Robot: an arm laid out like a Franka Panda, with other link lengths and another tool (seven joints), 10 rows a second.
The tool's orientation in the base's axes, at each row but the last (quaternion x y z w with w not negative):
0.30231, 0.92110, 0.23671, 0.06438
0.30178, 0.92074, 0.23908, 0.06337
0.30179, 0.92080, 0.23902, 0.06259
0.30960, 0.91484, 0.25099, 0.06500
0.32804, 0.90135, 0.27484, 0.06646
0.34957, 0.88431, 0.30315, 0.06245
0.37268, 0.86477, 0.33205, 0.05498
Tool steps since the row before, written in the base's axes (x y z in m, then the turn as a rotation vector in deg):
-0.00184, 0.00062, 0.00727, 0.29, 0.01, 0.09
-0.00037, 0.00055, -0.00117, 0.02, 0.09, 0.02
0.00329, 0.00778, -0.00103, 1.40, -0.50, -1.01
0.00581, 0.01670, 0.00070, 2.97, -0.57, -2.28
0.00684, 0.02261, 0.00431, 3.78, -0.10, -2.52
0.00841, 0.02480, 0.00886, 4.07, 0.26, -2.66
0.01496, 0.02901, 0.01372, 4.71, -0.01, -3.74
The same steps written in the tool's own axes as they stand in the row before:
0.00203, 0.00292, -0.00663, -0.23, 0.20, 0.00
0.00059, -0.00037, 0.00115, 0.04, 0.08, 0.02
0.00186, 0.00671, 0.00489, -1.46, -0.10, 1.05
0.00538, 0.01485, 0.00799, -2.80, 0.06, 2.55
0.00915, 0.02045, 0.00865, -3.15, 0.68, 3.21
0.01088, 0.02420, 0.00776, -3.14, 0.97, 3.59
0.01114, 0.03209, 0.00998, -3.95, 0.56, 4.50

